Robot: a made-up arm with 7 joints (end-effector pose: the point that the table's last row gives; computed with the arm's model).
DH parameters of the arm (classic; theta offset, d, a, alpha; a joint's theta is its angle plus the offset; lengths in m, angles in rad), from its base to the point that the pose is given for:
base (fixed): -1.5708 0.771 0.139 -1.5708
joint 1: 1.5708 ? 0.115 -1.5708
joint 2: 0 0.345 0.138 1.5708
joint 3: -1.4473 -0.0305 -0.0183 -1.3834
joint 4: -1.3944 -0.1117 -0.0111 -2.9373
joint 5: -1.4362 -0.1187 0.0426 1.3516
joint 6: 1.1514 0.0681 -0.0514 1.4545
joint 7: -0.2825 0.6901 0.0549 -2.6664
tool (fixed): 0.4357 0.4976 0 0
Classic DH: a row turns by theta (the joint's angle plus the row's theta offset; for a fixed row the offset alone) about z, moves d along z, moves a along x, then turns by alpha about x.
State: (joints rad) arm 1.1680 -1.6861 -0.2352 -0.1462 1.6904 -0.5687 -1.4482
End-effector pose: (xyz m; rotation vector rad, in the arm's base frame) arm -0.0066 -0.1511 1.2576 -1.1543 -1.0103 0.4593
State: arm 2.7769 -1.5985 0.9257 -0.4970 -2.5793 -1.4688 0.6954
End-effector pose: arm -0.2859 -0.6666 0.8420 -0.6481 -1.7266 -1.0815
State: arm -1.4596 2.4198 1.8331 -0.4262 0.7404 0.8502 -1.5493
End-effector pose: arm -0.4551 -0.1341 0.6427 -0.8099 1.1241 -0.9205
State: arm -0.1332 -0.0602 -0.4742 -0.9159 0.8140 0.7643 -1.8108
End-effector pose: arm -0.0002 0.3859 0.6010 -2.2360 0.0140 1.8691
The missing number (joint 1, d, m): -0.172
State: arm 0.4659 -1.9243 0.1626 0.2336 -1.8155 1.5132 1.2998
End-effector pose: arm -0.2017 0.6352 0.7111 -0.6764 -0.2141 -2.5220
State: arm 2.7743 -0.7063 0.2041 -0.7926 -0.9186 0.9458 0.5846
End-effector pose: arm -0.3813 -0.0919 1.2815 0.7811 0.8053 -1.8627
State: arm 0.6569 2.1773 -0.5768 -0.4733 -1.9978 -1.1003 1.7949
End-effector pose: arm -0.6043 0.3212 1.0672 -2.4342 -1.0250 -1.0647
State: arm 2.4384 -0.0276 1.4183 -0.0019 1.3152 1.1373 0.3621
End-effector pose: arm -0.1047 0.0904 1.3333 1.1195 0.6602 -2.6909
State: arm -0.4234 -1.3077 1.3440 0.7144 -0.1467 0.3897 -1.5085
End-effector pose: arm 0.0737 -0.0596 0.2377 0.2628 -0.2697 0.8855
